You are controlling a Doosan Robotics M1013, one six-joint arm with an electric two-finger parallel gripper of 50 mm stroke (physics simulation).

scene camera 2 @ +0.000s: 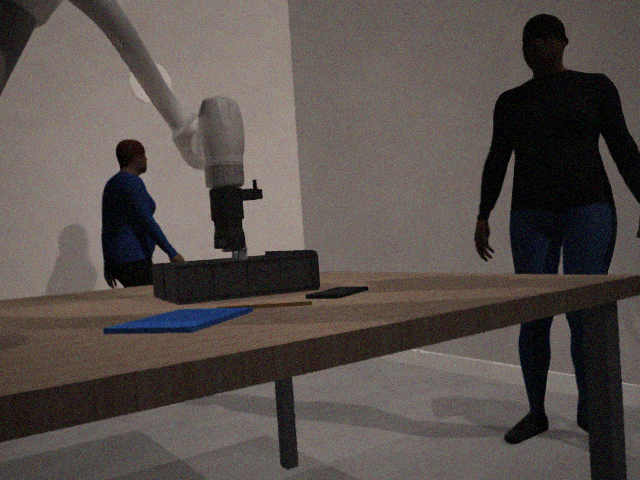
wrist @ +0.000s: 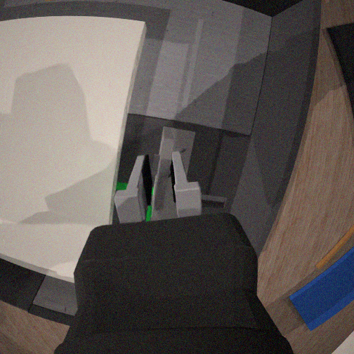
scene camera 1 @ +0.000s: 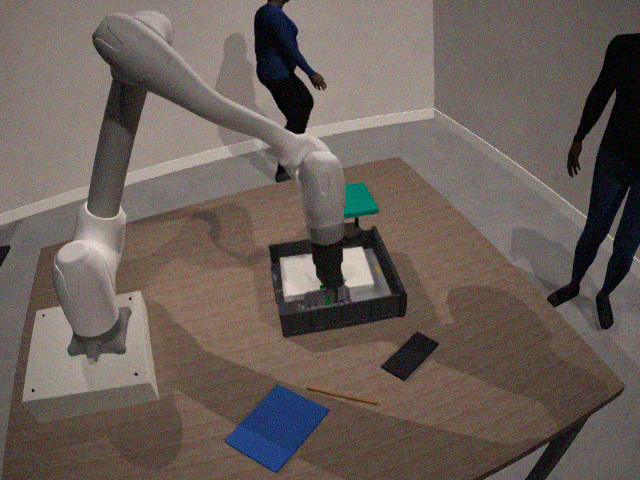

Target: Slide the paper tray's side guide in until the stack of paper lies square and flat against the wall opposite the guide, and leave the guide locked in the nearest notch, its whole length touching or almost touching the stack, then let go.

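Places are measured from the arm's base along level axes (x right, y back, z down), in metres.
Pixels of known places: gripper, fingertip midpoint: (scene camera 1: pixel 339 295); arm's base, origin of the base link: (scene camera 1: pixel 100 332).
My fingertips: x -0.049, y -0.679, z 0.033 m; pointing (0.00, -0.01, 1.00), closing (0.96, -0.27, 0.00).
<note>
For each thing: its top centre in the pictures, then the offset to it from my fingertips.
- black paper tray, middle of its top: (scene camera 2: pixel 229 254) (scene camera 1: pixel 332 264) dx -0.073, dy +0.001, dz -0.049 m
- white paper stack, middle of its top: (scene camera 1: pixel 325 270) dx -0.121, dy +0.017, dz +0.006 m
- teal board, middle of its top: (scene camera 1: pixel 353 197) dx -0.527, dy -0.164, dz +0.029 m
- black flat object, middle of its top: (scene camera 2: pixel 337 290) (scene camera 1: pixel 411 354) dx +0.226, dy -0.134, dz +0.039 m
- pencil, middle of its top: (scene camera 2: pixel 264 303) (scene camera 1: pixel 341 394) dx +0.304, dy +0.061, dz +0.040 m
- blue folder, middle of its top: (scene camera 2: pixel 183 317) (scene camera 1: pixel 276 425) dx +0.366, dy +0.222, dz +0.039 m
The black paper tray (scene camera 1: pixel 343 318) (scene camera 2: pixel 232 281) (wrist: pixel 290 95) stands on the table. The white paper stack (scene camera 1: pixel 297 273) (wrist: pixel 50 150) lies inside it. The side guide (wrist: pixel 177 137), a grey upright piece, stands beside the stack with a dark gap between them in the wrist view. My gripper (scene camera 1: pixel 333 293) (scene camera 2: pixel 239 254) (wrist: pixel 159 167) points down into the tray and is shut on the guide. Green parts (wrist: pixel 121 186) show between the left finger and the stack. The guide's lower part is hidden by the fingers and gripper body. Whether the stack touches the opposite wall cannot be told.
A teal board (scene camera 1: pixel 361 199) stands behind the tray. A black flat object (scene camera 1: pixel 409 355) (scene camera 2: pixel 337 292), a pencil (scene camera 1: pixel 341 395) (scene camera 2: pixel 279 304) and a blue folder (scene camera 1: pixel 279 426) (scene camera 2: pixel 178 320) (wrist: pixel 330 295) lie in front. Two people stand beyond the table.
</note>
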